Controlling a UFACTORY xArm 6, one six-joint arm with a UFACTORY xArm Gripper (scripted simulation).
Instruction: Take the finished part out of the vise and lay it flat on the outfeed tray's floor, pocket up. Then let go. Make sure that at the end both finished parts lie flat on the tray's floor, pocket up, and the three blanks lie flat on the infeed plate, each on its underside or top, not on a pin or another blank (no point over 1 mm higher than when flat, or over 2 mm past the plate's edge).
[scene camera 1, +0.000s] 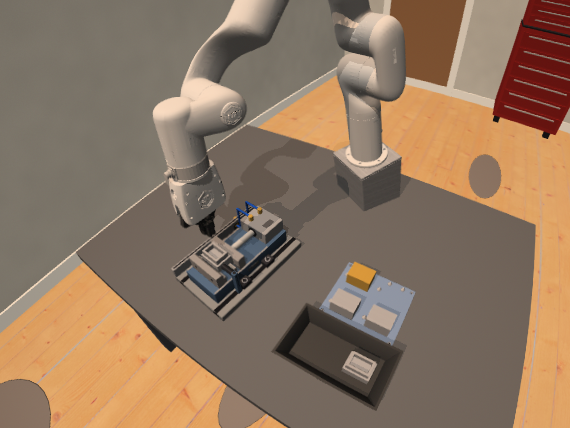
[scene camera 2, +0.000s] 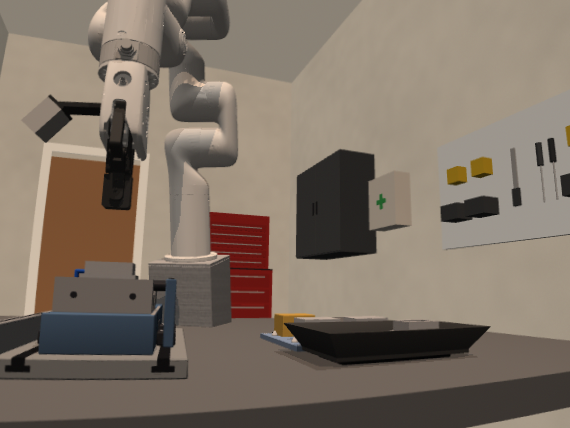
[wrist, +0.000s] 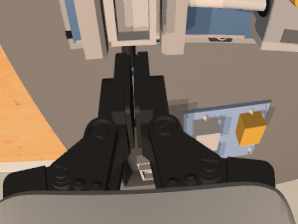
In view: the gripper (scene camera 2: 116, 208), a yellow block (wrist: 250, 127) and a light blue plate (wrist: 228, 145).
The gripper shows as well in the wrist view (wrist: 133, 73).
